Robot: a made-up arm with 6 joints.
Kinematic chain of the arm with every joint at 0, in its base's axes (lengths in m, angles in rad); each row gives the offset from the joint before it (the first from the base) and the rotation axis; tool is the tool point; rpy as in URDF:
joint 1: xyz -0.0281 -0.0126 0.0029 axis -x
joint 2: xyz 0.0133 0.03 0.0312 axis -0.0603 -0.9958 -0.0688
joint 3: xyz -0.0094 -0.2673 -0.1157 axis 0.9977 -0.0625 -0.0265
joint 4: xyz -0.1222 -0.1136 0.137 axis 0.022 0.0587 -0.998
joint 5: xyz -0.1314 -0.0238 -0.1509 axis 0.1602 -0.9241 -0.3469
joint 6: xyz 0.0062 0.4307 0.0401 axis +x
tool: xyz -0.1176 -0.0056 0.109 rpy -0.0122 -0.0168 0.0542
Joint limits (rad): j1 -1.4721..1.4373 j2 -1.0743..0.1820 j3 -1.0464..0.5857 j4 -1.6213..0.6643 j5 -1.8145..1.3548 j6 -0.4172..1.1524
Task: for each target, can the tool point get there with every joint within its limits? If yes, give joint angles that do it. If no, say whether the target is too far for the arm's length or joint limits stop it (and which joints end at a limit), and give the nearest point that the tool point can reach.
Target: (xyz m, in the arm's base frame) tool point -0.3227 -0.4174 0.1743
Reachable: yes | joints -0.6985 -0.8727 0.1954 -0.4165 -0.1654 0.6499
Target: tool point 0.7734 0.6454 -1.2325
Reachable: no: too far | nearest point 0.0209 0.1514 -0.3050 | short by 1.292 m
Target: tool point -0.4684 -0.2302 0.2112
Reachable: yes | joints -0.6246 -0.7316 -0.6735 -0.4049 -0.0293 -0.1386
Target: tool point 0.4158 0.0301 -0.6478
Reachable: no: joint limits stop it (at a limit: joint 2, joint 3, joint 4, joint 6) | nearest point 0.0345 0.0094 -0.3326 | short by 0.495 m
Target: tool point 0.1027 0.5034 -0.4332
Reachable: no: joint limits stop it (at a limit: joint 2, joint 3, joint 4, joint 6) | nearest point 0.0030 0.2608 -0.2282 | short by 0.333 m
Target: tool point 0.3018 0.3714 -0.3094
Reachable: no: joint limits stop it (at a limit: joint 2, joint 3, joint 4, joint 5, joint 6) | nearest point 0.0382 0.2445 -0.2062 | short by 0.310 m
